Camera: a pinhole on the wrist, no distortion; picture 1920 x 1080 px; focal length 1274.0 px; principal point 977.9 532.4 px. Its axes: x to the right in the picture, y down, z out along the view. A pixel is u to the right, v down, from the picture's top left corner.
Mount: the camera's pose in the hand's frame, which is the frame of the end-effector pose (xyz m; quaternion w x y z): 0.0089 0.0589 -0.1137 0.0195 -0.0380 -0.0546 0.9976
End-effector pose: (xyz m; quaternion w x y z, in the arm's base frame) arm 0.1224 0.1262 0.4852 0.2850 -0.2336 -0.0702 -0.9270
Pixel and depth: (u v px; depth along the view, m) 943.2 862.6 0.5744
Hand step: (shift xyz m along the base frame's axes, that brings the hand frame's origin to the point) 0.1067 0.2538 0.3763
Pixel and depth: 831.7 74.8 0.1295
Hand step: 0.0479 -0.0770 0.0253
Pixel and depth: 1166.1 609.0 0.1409
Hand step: 0.0464 -0.0124 0.0096
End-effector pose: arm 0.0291 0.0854 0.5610 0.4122 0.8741 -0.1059 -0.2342
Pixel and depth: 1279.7 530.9 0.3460
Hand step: -0.1972 -0.1284 -0.0710
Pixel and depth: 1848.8 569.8 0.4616
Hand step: -0.4552 -0.0908 -0.0582
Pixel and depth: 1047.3 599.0 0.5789
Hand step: -0.2856 -0.2585 -0.2527
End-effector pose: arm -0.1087 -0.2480 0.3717 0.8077 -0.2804 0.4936 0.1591
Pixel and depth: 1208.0 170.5 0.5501
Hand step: 0.1687 0.3980 0.2229
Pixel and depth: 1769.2 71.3 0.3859
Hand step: -0.0180 0.2995 0.2717
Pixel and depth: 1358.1 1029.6 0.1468
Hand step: -0.0002 0.0051 0.0541
